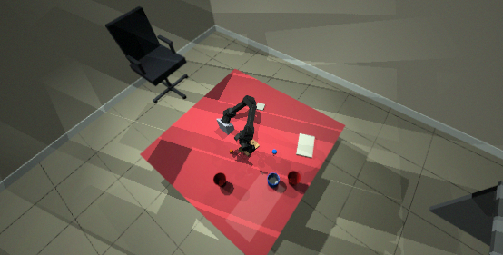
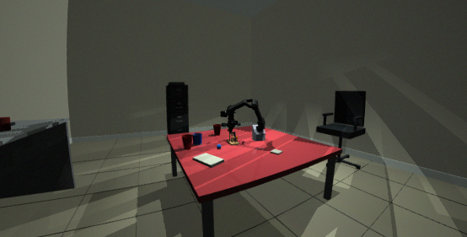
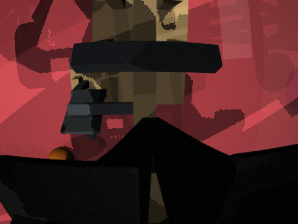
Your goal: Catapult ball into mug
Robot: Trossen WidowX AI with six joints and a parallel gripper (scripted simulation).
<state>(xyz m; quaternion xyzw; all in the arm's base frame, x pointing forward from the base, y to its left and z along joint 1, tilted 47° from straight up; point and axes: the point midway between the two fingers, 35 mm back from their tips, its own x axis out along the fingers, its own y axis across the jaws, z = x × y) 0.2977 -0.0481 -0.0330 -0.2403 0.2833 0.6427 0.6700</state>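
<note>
The wooden catapult is 3 cm below my gripper tip, 2 cm to the left of it and 2 cm behind it. The rest, counted from my gripper tip: orange ball (10 cm behind, 8 cm to the right, 8 cm below); blue mug (33 cm ahead, 6 cm below, 5 cm to the right); blue ball (18 cm ahead, 15 cm to the left, 7 cm below).
</note>
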